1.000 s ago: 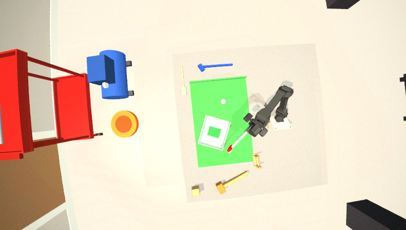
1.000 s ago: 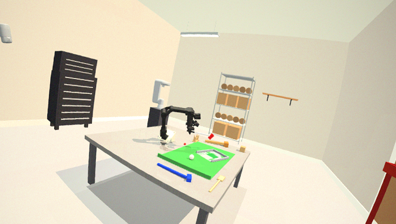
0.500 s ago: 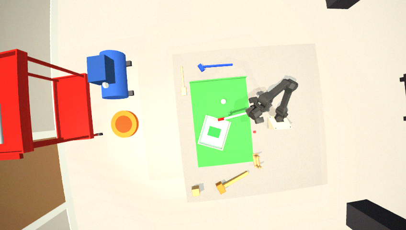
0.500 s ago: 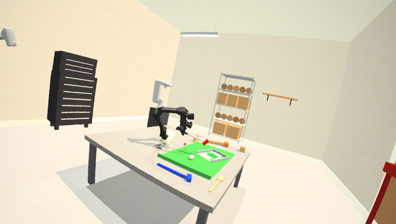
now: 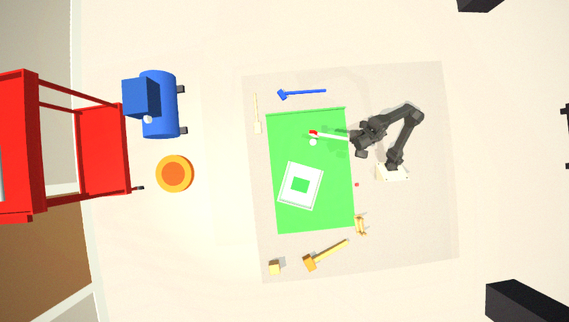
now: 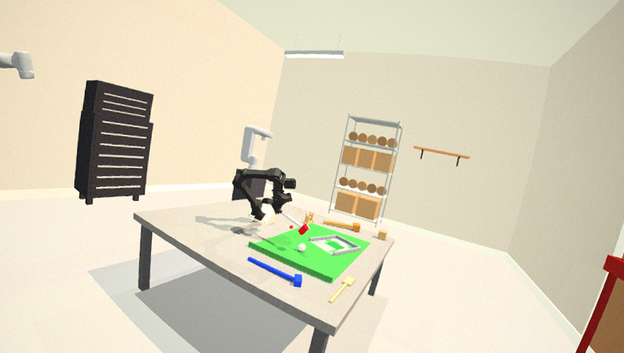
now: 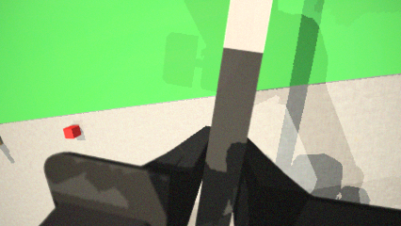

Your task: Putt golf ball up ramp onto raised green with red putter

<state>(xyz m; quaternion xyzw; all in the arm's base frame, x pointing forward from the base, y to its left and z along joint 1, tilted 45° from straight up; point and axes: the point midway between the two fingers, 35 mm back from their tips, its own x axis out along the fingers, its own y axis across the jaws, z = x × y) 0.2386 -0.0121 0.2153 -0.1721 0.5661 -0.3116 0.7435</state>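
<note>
The red putter is 11 cm ahead of my gripper tip, 3 cm to the right of it and 1 cm above it. Also, from my gripper tip: blue putter (26 cm ahead, 33 cm to the right, 13 cm below); then small red cube (4 cm behind, 25 cm to the left, 14 cm below); then white golf ball (22 cm ahead, 3 cm to the right, 12 cm below).
</note>
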